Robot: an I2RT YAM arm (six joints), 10 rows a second.
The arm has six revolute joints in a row. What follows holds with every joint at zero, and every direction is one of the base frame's. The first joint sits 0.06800 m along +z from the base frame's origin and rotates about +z. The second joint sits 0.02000 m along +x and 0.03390 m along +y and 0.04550 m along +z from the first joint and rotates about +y. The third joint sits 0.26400 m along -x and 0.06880 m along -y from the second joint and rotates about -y. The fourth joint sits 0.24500 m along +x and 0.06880 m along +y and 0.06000 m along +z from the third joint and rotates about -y. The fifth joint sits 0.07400 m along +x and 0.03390 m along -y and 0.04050 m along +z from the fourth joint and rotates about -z. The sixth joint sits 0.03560 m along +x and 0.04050 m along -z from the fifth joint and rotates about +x. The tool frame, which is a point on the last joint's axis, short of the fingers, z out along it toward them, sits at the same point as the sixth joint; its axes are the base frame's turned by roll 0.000, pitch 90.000 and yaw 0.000 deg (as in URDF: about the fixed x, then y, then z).
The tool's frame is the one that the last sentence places.
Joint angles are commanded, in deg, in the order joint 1, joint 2, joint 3, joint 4, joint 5, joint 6. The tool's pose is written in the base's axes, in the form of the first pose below.
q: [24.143, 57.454, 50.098, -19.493, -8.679, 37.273]
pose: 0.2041 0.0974 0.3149 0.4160 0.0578 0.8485 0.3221
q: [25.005, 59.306, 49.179, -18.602, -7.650, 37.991]
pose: 0.2090 0.1027 0.3040 0.4035 0.0633 0.8568 0.3146
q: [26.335, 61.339, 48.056, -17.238, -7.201, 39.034]
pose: 0.2129 0.1104 0.2917 0.3872 0.0649 0.8647 0.3132
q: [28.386, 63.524, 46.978, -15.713, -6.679, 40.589]
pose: 0.2151 0.1209 0.2792 0.3684 0.0650 0.8723 0.3150
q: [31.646, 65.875, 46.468, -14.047, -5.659, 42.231]
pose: 0.2147 0.1365 0.2693 0.3520 0.0579 0.8780 0.3191
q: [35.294, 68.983, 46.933, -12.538, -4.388, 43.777]
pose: 0.2148 0.1554 0.2614 0.3367 0.0477 0.8836 0.3219
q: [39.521, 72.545, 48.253, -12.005, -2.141, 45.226]
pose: 0.2129 0.1774 0.2544 0.3224 0.0360 0.8913 0.3167
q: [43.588, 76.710, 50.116, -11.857, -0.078, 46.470]
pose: 0.2108 0.2007 0.2462 0.3069 0.0223 0.9002 0.3081
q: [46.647, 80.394, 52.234, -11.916, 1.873, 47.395]
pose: 0.2096 0.2203 0.2405 0.2985 0.0128 0.9064 0.2986
